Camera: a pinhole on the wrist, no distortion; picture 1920 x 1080 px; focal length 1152.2 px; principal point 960.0 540.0 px. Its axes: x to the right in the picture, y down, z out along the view. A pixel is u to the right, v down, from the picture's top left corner.
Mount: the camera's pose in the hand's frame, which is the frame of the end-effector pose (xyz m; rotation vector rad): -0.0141 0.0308 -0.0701 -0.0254 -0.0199 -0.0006
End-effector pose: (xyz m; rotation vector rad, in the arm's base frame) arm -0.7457 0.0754 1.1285 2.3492 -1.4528 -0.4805
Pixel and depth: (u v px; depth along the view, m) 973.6 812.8 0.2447
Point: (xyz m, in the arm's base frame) -0.9052 0.0316 1.0196
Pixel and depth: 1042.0 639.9 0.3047
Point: -0.9018 0.0220 0.9500
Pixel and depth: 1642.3 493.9 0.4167
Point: -0.8292 -0.1740 0.8038
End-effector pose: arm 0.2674 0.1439 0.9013 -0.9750 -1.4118 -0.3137
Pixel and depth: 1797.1 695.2 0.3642
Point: 0.1751 0.4978 1.0500
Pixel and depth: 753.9 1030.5 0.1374
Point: 0.2807 0.2316 0.8194
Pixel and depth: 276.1 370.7 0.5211
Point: -0.1236 0.3287 0.5480
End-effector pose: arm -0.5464 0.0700 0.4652 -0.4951 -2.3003 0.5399
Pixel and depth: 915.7 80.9 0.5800
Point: -0.9173 -0.2307 0.1933
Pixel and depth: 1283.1 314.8 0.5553
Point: -0.9968 -0.0352 0.2461
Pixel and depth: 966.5 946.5 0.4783
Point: -0.7798 0.1422 0.0798
